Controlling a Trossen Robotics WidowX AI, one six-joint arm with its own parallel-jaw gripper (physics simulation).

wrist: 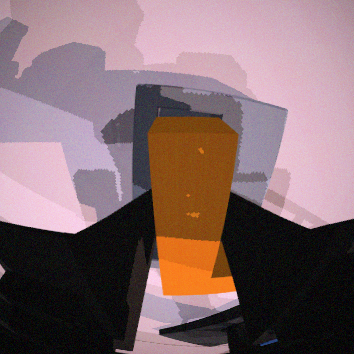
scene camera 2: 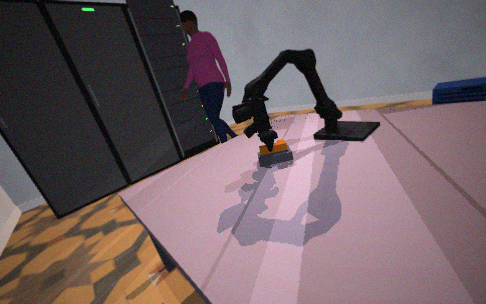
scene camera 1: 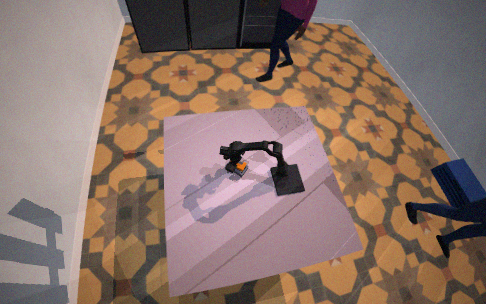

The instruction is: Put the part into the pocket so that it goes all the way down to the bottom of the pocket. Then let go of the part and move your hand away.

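Frame: origin at the arm's base, x ahead, y left, z up, level; millimetres.
Seen in the pictures: gripper, between the fingertips: (wrist: pixel 186 195) (scene camera 2: pixel 269 150) (scene camera 1: pixel 235 165); arm's base, origin of its link: (wrist: pixel 241 326) (scene camera 2: pixel 331 130) (scene camera 1: pixel 281 173).
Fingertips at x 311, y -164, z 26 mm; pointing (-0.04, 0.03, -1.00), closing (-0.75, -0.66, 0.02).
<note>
Offsets run from my fingertips to a thing's middle. Level surfaces: height alone.
The orange part {dx -21, dy +1, dz +8 mm} (scene camera 1: pixel 241 166) (scene camera 2: pixel 280 146) (wrist: pixel 192 175) is held between the fingers of my gripper (scene camera 1: pixel 235 162) (scene camera 2: pixel 270 145) (wrist: pixel 186 195), which is shut on it. The grey block with the pocket {dx -19, dy +5, dz -32 mm} (scene camera 1: pixel 242 174) (scene camera 2: pixel 276 159) (wrist: pixel 260 145) stands on the table right under the part. In the wrist view the part covers most of the pocket; a dark strip of the pocket's far edge shows just past the part's far end. In scene camera 2 the part's upper body shows above the block's top. The pocket's bottom and the part's underside are hidden, so its depth cannot be told.
The pink table {dz -50 mm} (scene camera 1: pixel 225 250) (scene camera 2: pixel 400 200) carries the arm's black base (scene camera 1: pixel 289 181) (scene camera 2: pixel 347 131) to the right of the block. The arm casts shadows across table and block. A person in pink (scene camera 1: pixel 287 27) (scene camera 2: pixel 205 60) stands beyond the table, near dark cabinets (scene camera 1: pixel 212 25) (scene camera 2: pixel 100 75).
</note>
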